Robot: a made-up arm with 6 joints. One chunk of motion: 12 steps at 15 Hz.
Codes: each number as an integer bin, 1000 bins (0 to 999) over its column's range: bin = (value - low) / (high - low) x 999, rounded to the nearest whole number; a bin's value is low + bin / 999 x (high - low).
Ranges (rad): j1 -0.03..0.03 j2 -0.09..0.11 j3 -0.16..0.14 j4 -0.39..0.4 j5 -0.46..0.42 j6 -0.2..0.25
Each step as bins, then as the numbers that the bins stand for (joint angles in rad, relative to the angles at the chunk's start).
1 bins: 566 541 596 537 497 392
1 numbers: 0.0040 0.0183 0.0190 0.0347 -0.0222 -0.0234
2 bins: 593 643 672 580 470 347
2 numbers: 0.0056 0.0387 0.0418 0.0687 -0.0460 -0.0437
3 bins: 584 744 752 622 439 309
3 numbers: 0.0051 0.0589 0.0658 0.1019 -0.0733 -0.0608
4 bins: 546 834 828 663 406 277
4 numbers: 0.0028 0.0770 0.0886 0.1343 -0.1024 -0.0752
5 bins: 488 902 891 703 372 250
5 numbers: -0.0007 0.0906 0.1076 0.1659 -0.1323 -0.0874
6 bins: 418 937 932 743 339 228
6 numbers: -0.0049 0.0976 0.1199 0.1976 -0.1614 -0.0973
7 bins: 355 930 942 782 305 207
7 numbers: -0.0087 0.0962 0.1229 0.2284 -0.1913 -0.1068
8 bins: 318 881 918 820 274 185
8 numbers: -0.0109 0.0864 0.1157 0.2584 -0.2186 -0.1167
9 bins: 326 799 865 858 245 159
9 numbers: -0.0104 0.0700 0.0998 0.2885 -0.2442 -0.1284
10 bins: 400 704 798 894 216 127
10 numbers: -0.0060 0.0509 0.0796 0.3170 -0.2697 -0.1428
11 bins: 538 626 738 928 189 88
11 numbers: 0.0023 0.0353 0.0616 0.3439 -0.2935 -0.1604
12 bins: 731 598 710 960 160 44
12 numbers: 0.0139 0.0297 0.0532 0.3692 -0.3191 -0.1802
